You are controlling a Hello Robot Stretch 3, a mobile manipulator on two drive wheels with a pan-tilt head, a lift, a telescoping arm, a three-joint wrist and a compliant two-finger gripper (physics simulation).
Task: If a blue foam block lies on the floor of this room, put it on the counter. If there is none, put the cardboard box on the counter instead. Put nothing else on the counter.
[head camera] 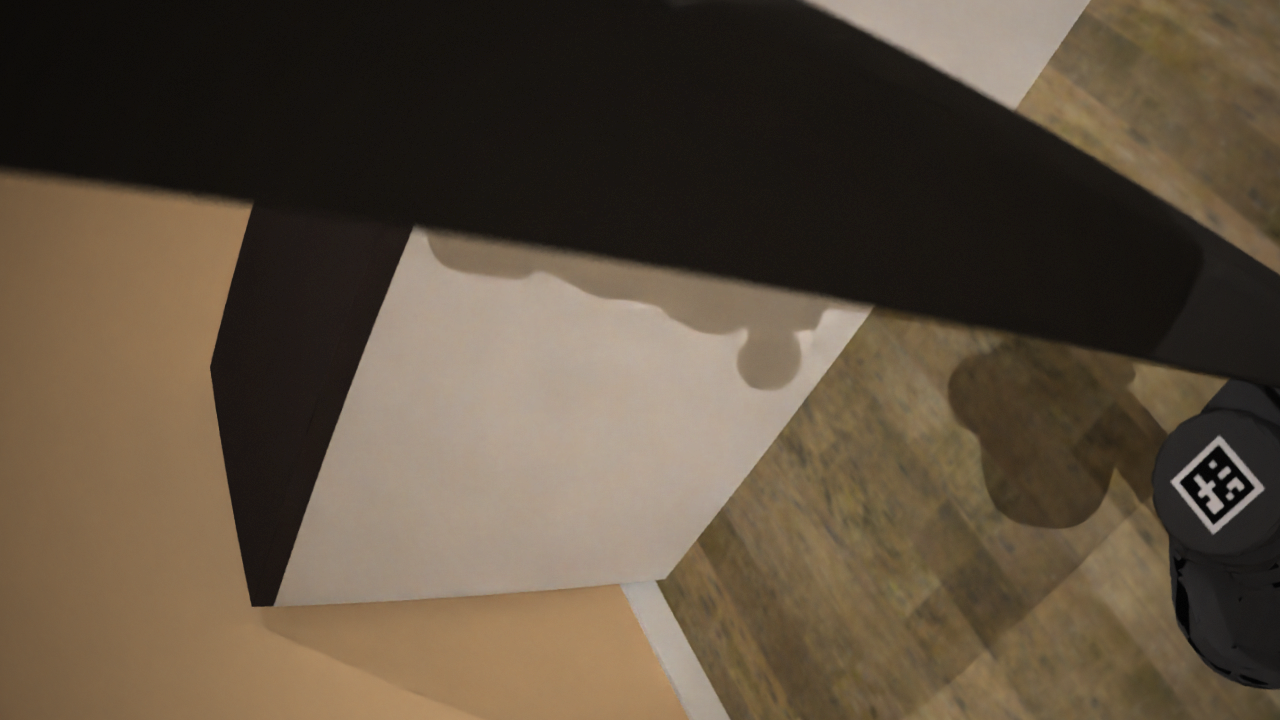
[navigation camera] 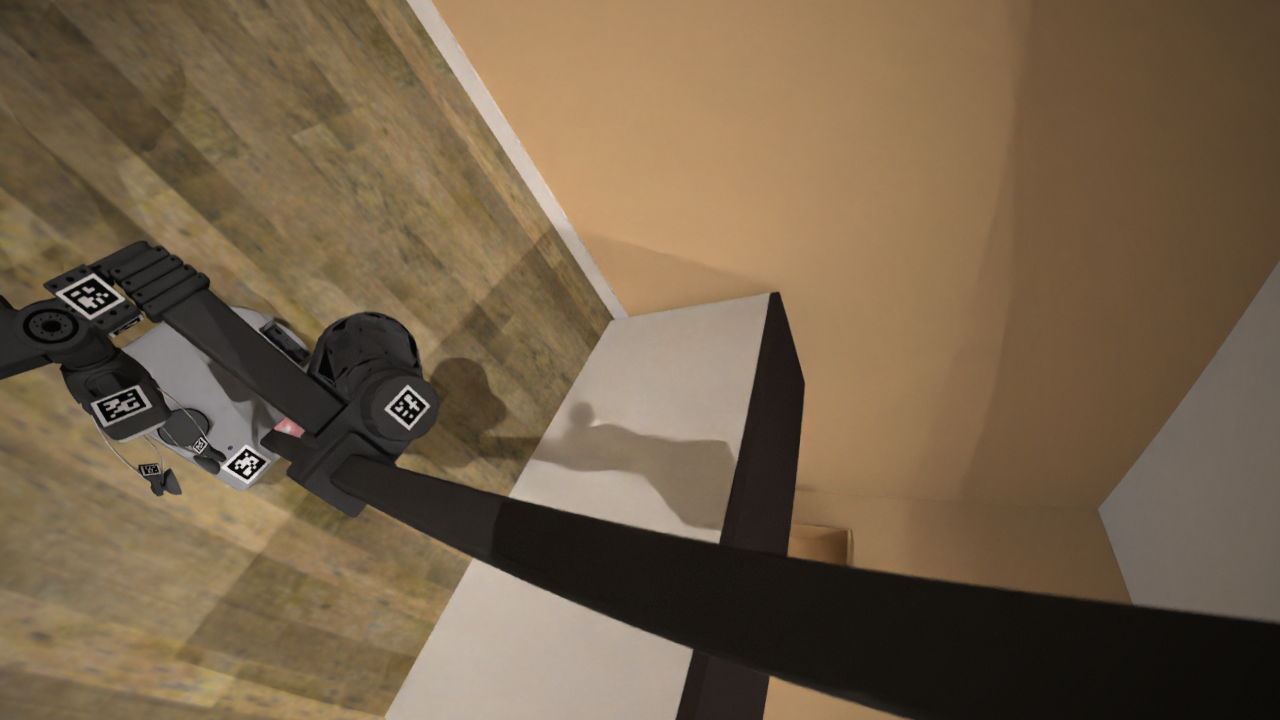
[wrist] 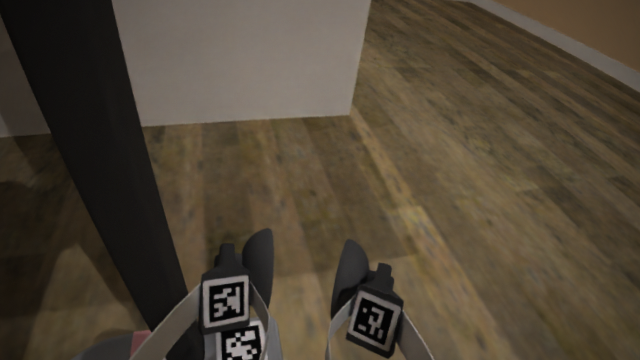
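Note:
The counter (head camera: 537, 447) (navigation camera: 680, 376) (wrist: 250, 60) has a white body and a dark top edge. My gripper (navigation camera: 187, 472) (wrist: 305, 260) is open, with no object between its fingers, above the wood floor and near my base. In the wrist view the counter's white side stands beyond the fingers. In the navigation view a light-brown, box-like thing (navigation camera: 821, 544) shows past the dark top edge, partly hidden by my arm; I cannot tell whether it is the cardboard box or what it rests on. No blue foam block shows in these views.
My dark arm or mast (head camera: 626, 179) (navigation camera: 850, 591) (wrist: 95, 140) crosses the views and hides part of the counter. An orange wall (head camera: 107, 402) (navigation camera: 805, 134) with a white baseboard (head camera: 675, 649) (navigation camera: 519, 152) meets the counter's end. My grey base (navigation camera: 192, 367) stands on the wood floor (navigation camera: 268, 161).

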